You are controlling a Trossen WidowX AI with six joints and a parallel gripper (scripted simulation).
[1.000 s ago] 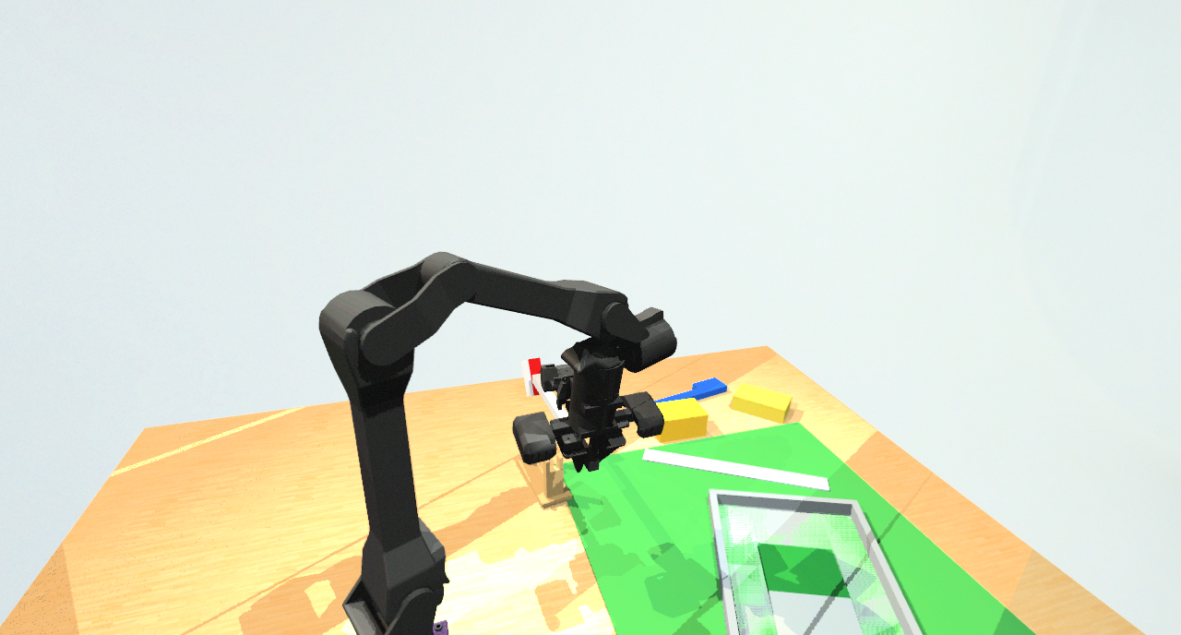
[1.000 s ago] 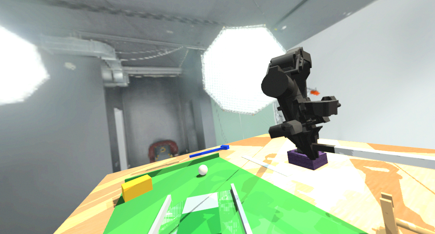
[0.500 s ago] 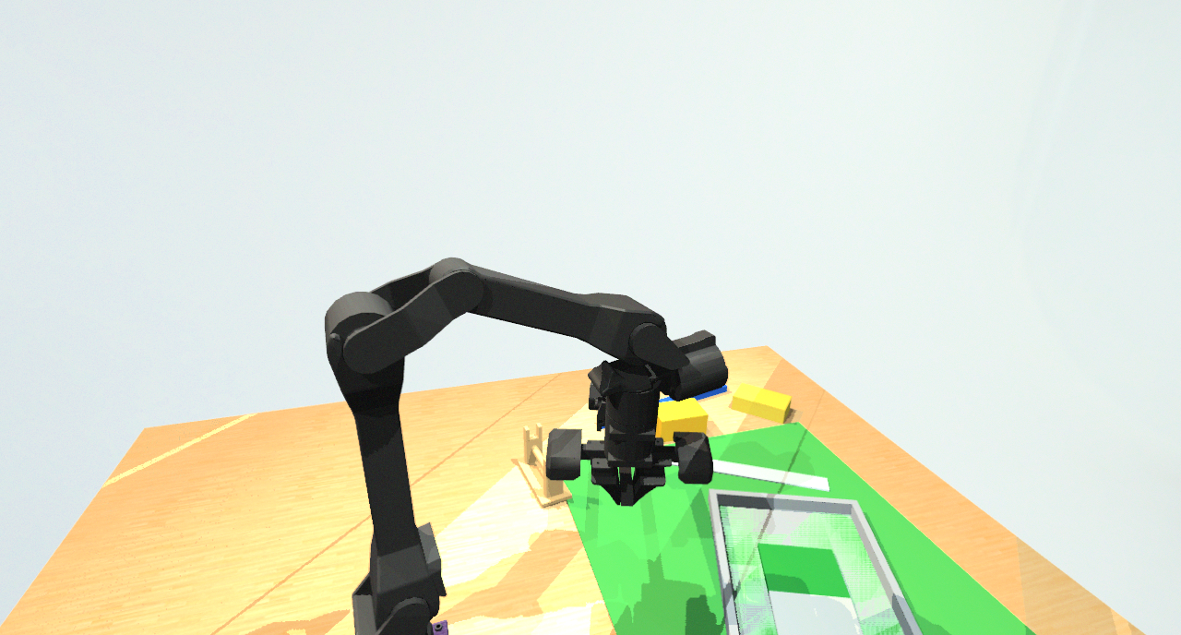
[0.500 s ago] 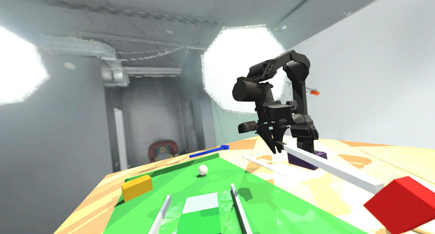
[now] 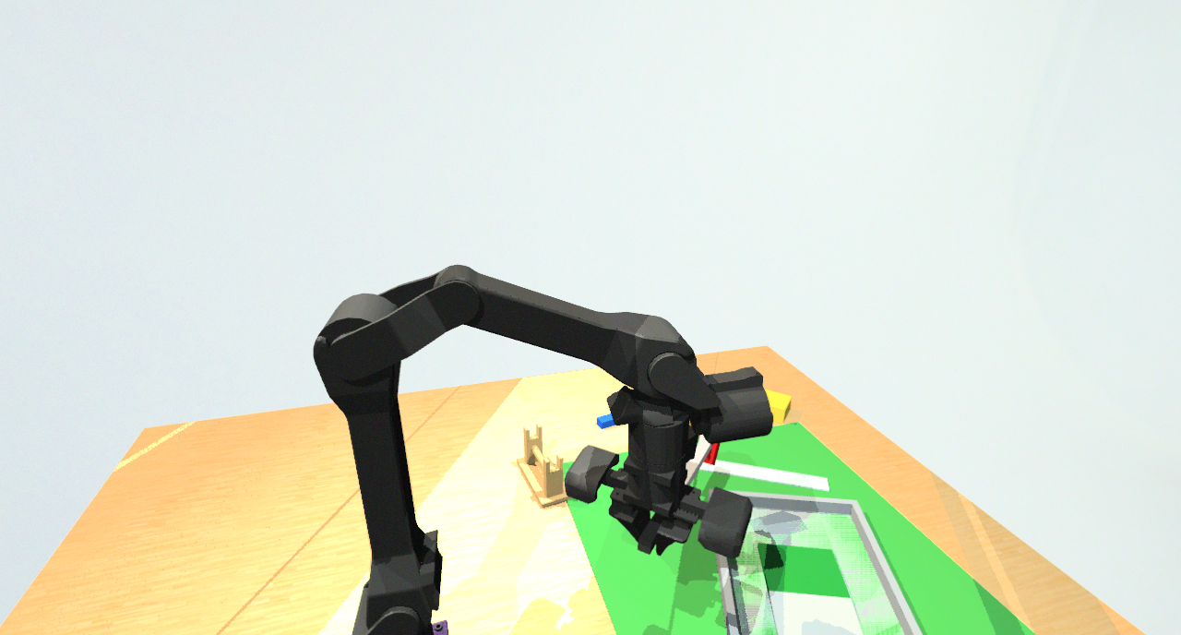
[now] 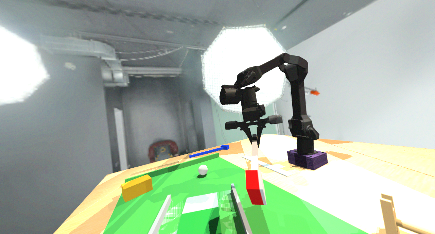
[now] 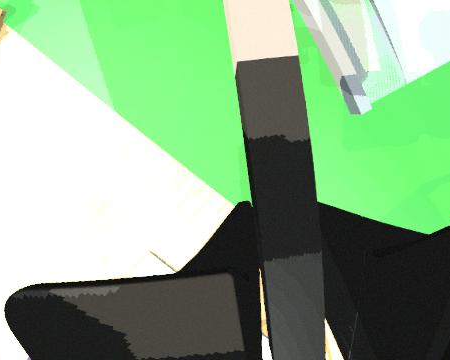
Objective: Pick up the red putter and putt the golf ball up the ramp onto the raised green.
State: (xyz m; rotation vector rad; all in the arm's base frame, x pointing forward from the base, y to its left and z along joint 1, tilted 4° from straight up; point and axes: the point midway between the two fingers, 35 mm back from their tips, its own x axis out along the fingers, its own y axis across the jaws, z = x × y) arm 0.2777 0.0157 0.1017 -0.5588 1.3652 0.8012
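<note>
Now: gripper tip 70 mm short of the red putter, 90 mm to the right of it and 10 mm below it. The rest, counted from my gripper tip: green mat 210 mm ahead, 20 mm to the right, 130 mm below; wooden stand 80 mm behind, 300 mm to the left, 100 mm below; white golf ball 140 mm ahead, 220 mm to the right, 110 mm below.
</note>
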